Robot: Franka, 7 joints.
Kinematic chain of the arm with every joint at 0, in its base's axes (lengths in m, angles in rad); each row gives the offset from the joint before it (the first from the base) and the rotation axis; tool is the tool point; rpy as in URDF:
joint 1: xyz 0 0 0.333 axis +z
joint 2: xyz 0 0 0 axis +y
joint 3: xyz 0 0 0.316 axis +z
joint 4: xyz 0.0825 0 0 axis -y
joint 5: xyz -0.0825 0 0.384 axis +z
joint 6: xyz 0 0 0 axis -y
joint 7: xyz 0.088 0 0 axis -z
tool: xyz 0 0 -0.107 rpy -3.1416 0 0
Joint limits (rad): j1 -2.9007..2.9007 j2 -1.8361..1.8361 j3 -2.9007..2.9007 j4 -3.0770..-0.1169 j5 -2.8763..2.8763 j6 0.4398..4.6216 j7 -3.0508..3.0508
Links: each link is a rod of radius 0.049 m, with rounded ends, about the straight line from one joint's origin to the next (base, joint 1, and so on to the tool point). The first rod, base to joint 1, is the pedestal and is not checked.
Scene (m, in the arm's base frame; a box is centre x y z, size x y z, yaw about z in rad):
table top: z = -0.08
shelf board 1: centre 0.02 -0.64 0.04 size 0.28 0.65 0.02 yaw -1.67
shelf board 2: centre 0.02 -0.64 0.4 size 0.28 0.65 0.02 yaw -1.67
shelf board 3: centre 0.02 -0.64 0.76 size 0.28 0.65 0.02 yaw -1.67
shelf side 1: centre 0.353 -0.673 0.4 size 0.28 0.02 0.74 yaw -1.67
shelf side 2: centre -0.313 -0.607 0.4 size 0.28 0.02 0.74 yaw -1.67
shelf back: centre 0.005 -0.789 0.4 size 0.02 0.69 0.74 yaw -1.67
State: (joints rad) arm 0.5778 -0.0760 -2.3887 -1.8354 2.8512 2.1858 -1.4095
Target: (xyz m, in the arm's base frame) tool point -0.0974 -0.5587 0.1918
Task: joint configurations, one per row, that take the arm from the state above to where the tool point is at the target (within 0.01 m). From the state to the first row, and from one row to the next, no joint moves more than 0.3 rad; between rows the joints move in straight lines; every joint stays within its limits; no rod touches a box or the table.
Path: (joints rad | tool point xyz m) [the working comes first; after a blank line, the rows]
Joints at the target: 0.7068 -0.5618 -2.4716 -2.1644 2.8515 2.2718 -1.4095
Straight joint move there: touches shelf board 2.

1: 0.6078 0.2215 -2.4860 -2.0562 2.8511 2.2929 -1.4095 | -0.1339 -0.5385 0.5959
2: 0.6378 0.5190 -2.5834 -2.2769 2.8511 2.4000 -1.4095 | -0.1288 -0.4524 0.5981
3: 0.6677 0.8165 -2.6807 -2.4977 2.8510 2.5071 -1.4095 | -0.1281 -0.3571 0.5929
4: 0.6735 0.5284 -2.6118 -2.5686 2.8525 2.5099 -1.4095 | -0.1490 -0.3936 0.4490
5: 0.6793 0.2403 -2.5430 -2.6395 2.8540 2.5127 -1.4095 | -0.1297 -0.3914 0.3089
6: 0.6851 -0.0478 -2.4742 -2.7105 2.8555 2.5154 -1.4095 | -0.0771 -0.3549 0.1918
7: 0.6960 -0.3048 -2.4729 -2.4374 2.8535 2.3936 -1.4095 | -0.0789 -0.4638 0.1957
8: 0.7068 -0.5618 -2.4716 -2.1644 2.8515 2.2718 -1.4095 | -0.0974 -0.5587 0.1918

